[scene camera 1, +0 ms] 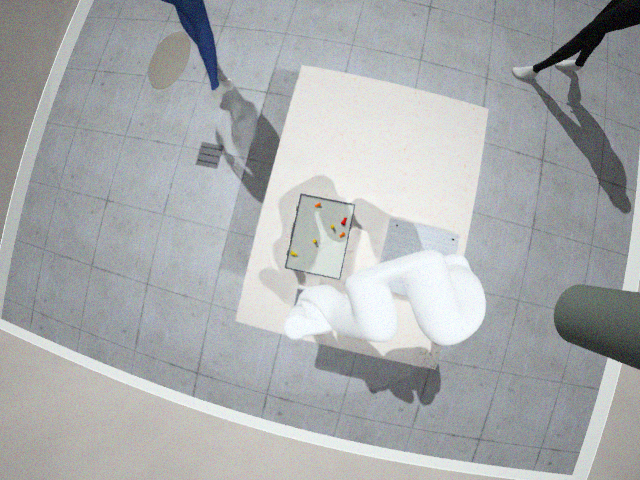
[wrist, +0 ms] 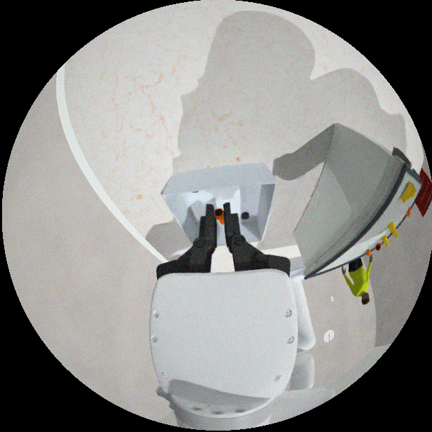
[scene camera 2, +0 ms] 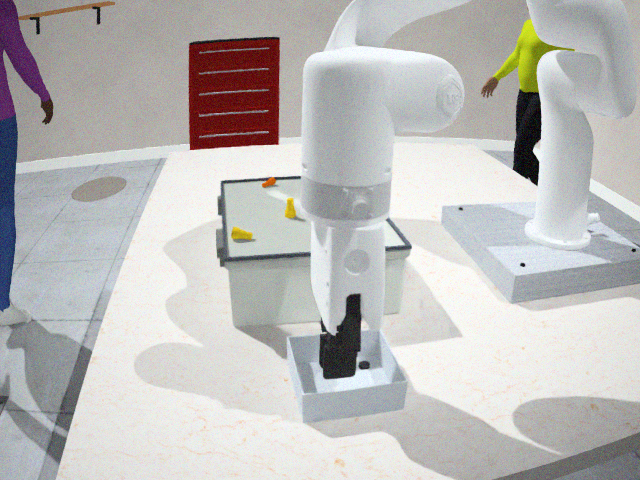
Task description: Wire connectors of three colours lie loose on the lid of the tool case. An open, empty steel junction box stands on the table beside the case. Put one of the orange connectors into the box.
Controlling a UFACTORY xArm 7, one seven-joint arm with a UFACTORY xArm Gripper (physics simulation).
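Seen in the pictures: gripper, fingertip midpoint: [scene camera 2: 336, 371]; arm's base at its link origin: [scene camera 2: 557, 235].
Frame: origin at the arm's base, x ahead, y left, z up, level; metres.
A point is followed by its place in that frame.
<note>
My gripper [scene camera 2: 339, 374] @[x 0.460, y 0.185, z -0.018 m] [wrist: 219, 211] is shut on an orange connector [wrist: 220, 216], which shows between the fingertips in the wrist view. The fingertips are inside the outline of the steel junction box [scene camera 2: 354, 405] @[x 0.458, y 0.233, z -0.028 m] [wrist: 220, 179], below its rim in scene camera 2; how far above the floor of the box they are I cannot tell. In scene camera 1 the arm hides most of the box. Two more orange connectors, one at the far side [scene camera 1: 318, 205] @[x 0.435, y -0.214, z 0.055 m] [scene camera 2: 268, 181] @[x 0.438, y -0.213, z 0.056 m] and one near a corner [scene camera 1: 342, 235] @[x 0.332, y -0.105, z 0.056 m], lie on the case lid [scene camera 1: 328, 263] @[x 0.376, y 0.007, z 0.047 m] [scene camera 2: 273, 245] @[x 0.481, y 0.011, z 0.048 m].
Yellow connectors [scene camera 1: 293, 253] @[x 0.515, y -0.019, z 0.058 m] [scene camera 2: 241, 233] @[x 0.515, y -0.014, z 0.057 m] and a red connector [scene camera 1: 344, 221] @[x 0.329, y -0.160, z 0.058 m] also lie on the lid. The tool case [scene camera 2: 268, 294] @[x 0.496, y 0.042, z 0.000 m] [wrist: 350, 185] stands close beside the box. The arm's base plate [scene camera 1: 400, 240] @[x 0.086, y -0.110, z -0.005 m] [scene camera 2: 558, 281] @[x 0.089, y 0.108, z -0.018 m] is on the table [scene camera 1: 387, 134] @[x 0.159, y -0.585, z -0.044 m] [scene camera 2: 180, 439] @[x 0.629, y 0.228, z -0.044 m].
</note>
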